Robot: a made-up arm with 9 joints. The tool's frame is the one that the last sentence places.
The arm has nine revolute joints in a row. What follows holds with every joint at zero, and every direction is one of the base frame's. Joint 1 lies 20 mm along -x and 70 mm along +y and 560 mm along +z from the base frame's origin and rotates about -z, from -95.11 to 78.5 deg. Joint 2 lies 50 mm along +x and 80 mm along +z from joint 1 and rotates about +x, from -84.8 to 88.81 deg. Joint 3 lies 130 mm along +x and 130 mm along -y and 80 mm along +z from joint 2 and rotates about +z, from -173.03 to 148.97 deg. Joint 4 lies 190 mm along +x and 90 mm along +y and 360 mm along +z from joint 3 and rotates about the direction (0.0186, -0.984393, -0.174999), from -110.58 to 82.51 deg. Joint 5 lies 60 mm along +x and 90 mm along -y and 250 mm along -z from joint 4 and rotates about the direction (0.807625, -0.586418, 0.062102), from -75.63 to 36.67 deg. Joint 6 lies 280 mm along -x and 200 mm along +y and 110 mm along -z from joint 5 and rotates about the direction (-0.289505, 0.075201, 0.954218), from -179.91 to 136.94 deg. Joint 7 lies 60 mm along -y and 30 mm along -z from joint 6 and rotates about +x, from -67.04 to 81.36 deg. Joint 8 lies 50 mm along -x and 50 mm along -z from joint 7 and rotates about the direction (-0.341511, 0.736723, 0.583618), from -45.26 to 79.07 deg. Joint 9 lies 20 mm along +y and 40 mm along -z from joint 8 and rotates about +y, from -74.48 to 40.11 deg. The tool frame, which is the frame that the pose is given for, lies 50 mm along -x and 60 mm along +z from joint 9; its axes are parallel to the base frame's.
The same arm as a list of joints. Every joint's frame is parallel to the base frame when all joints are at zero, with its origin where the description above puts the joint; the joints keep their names.
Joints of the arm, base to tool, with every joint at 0 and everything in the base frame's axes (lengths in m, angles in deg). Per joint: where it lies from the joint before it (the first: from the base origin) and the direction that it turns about. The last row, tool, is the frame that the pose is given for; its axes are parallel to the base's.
joint 1: axis -z xyz -0.02 0.07 0.56
joint 2: axis +x xyz 0.05 0 0.08
joint 3: axis +z xyz 0.13 -0.13 0.08
joint 4: axis 0.0186 -0.984393 -0.174999 xyz 0.19 0.09 0.36
joint 5: axis 0.807625 -0.586418 0.062102 xyz 0.06 -0.09 -0.25
joint 6: axis -0.289505 0.075201 0.954218 xyz -0.28 0.2 -0.11
joint 7: axis +x xyz 0 -0.06 -0.03
joint 8: axis -0.341511 0.736723 0.583618 xyz -0.05 0 -0.05
joint 9: axis +y xyz 0 0.02 -0.04
tool: xyz -0.05 0 0.06
Joint limits (deg, base to tool): -95.11..78.5 -84.8..88.81 -173.03..148.97 -110.58..82.51 -75.63..36.67 -179.91..136.94 -67.04..81.36 -45.26..79.07 -74.48..40.11

